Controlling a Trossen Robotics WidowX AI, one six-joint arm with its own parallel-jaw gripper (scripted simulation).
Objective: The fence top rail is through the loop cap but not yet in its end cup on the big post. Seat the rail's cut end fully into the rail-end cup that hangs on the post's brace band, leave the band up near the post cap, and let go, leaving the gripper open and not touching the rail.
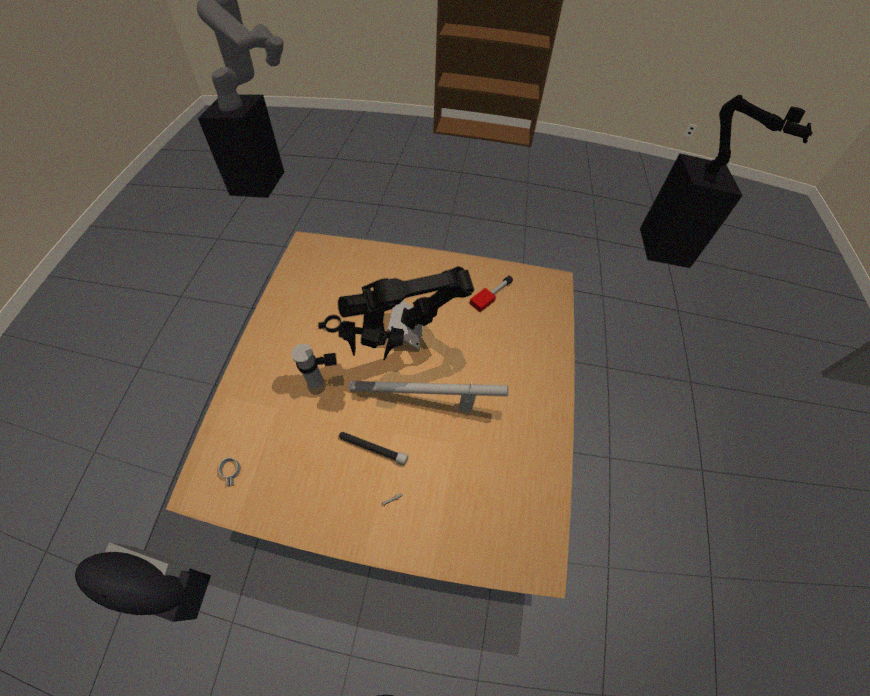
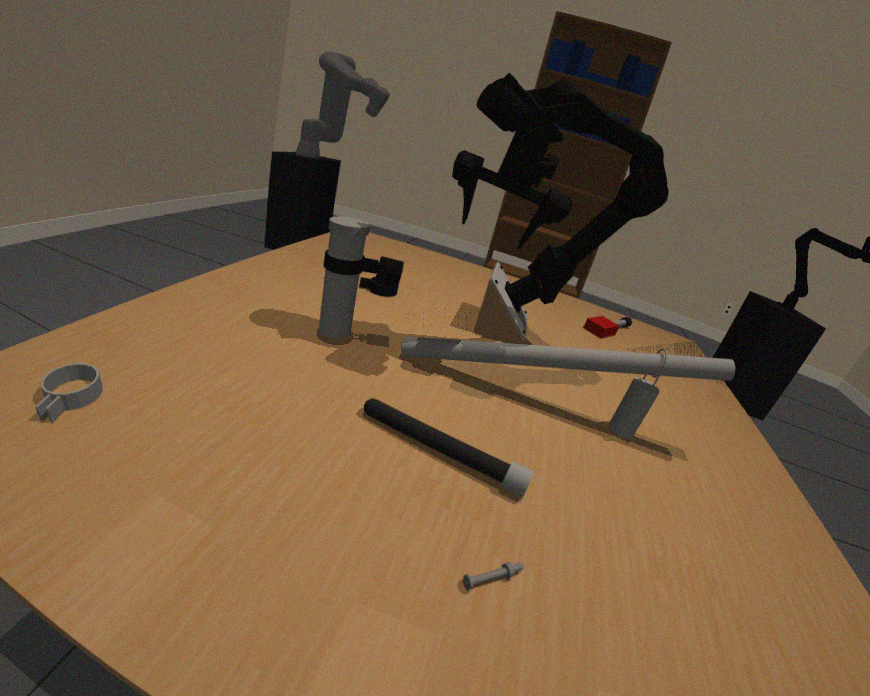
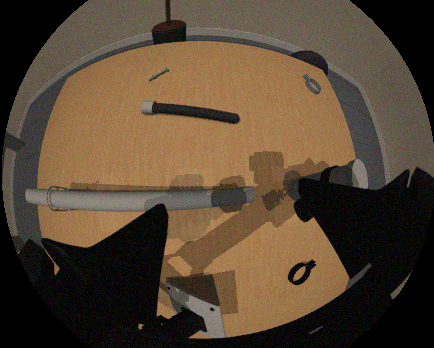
my gripper: image 1; image 2 491, 235; image 3
grey top rail: image 1; image 2 475, 351; image 3
same spot on my gripper: (image 3: 118, 278) = (image 1: 387, 344)
same spot on grey top rail: (image 3: 131, 201) = (image 1: 412, 385)
